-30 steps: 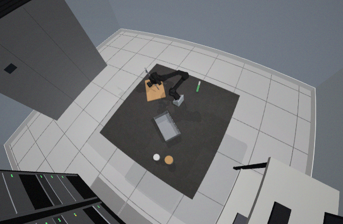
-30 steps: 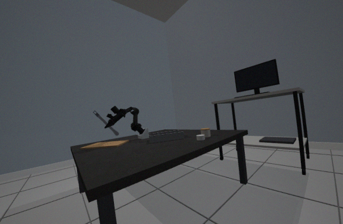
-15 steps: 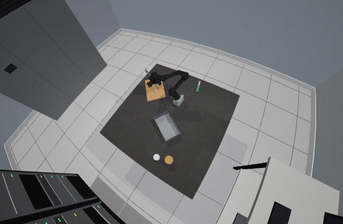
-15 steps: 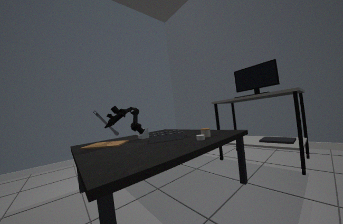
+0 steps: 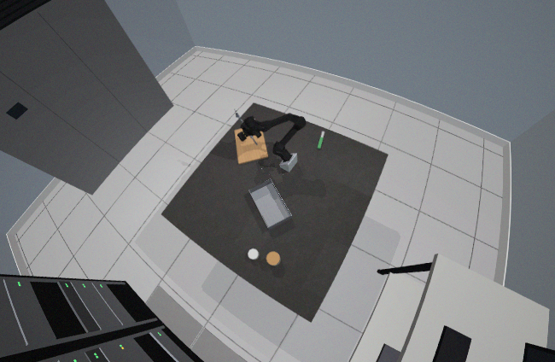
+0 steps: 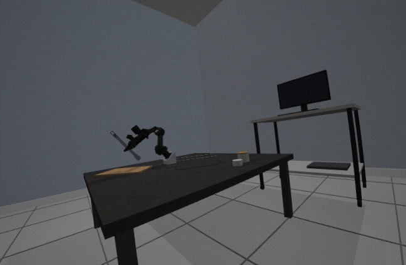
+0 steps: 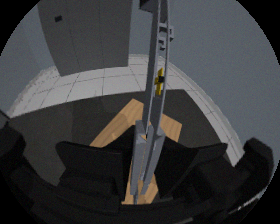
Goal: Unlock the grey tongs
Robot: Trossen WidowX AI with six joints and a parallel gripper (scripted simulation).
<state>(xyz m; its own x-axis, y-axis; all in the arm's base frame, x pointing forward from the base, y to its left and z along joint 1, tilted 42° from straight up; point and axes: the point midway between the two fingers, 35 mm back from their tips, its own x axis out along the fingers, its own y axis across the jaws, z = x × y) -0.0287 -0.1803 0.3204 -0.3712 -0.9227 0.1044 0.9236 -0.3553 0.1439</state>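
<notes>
My gripper tip is 16 cm above the wooden board. Round my gripper tip: yellow slider: 7 cm above; white puck: 75 cm ahead, 46 cm to the left, 15 cm below; roasting tin: 41 cm ahead, 40 cm to the left, 14 cm below.
</notes>
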